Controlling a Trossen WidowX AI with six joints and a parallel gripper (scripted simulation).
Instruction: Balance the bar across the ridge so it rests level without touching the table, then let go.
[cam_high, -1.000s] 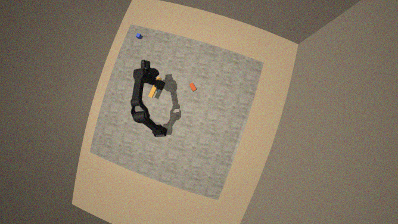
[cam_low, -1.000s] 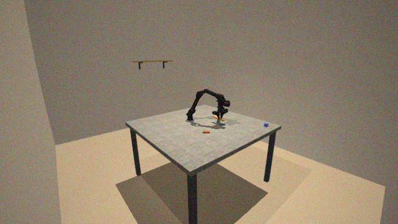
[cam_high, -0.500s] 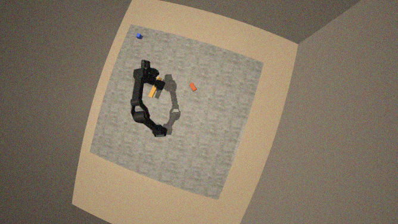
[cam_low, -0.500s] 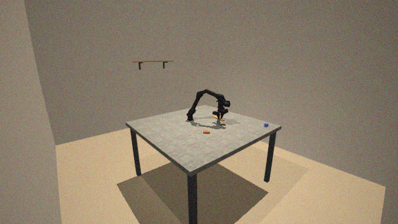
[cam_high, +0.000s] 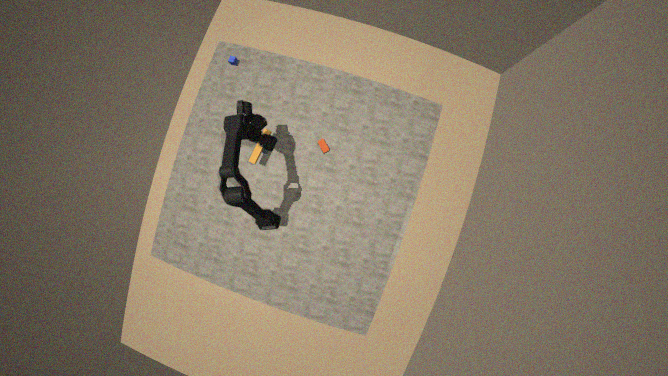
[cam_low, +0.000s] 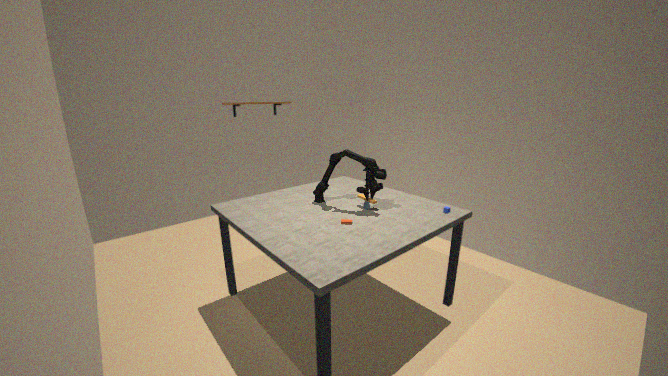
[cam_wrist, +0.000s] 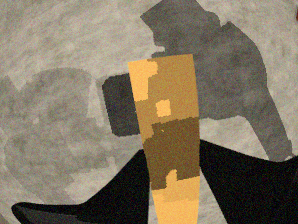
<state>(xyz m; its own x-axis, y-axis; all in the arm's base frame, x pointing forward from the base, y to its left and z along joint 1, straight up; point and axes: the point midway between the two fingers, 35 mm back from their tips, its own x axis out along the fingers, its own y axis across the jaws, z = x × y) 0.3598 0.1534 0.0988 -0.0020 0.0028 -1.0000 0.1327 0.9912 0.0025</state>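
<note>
Right now the yellow-orange bar is 3 cm behind my gripper tip. Also, from my gripper tip: orange ridge block: 28 cm to the right, 7 cm ahead, 6 cm below; small blue cube: 38 cm ahead, 35 cm to the left, 5 cm below.
</note>
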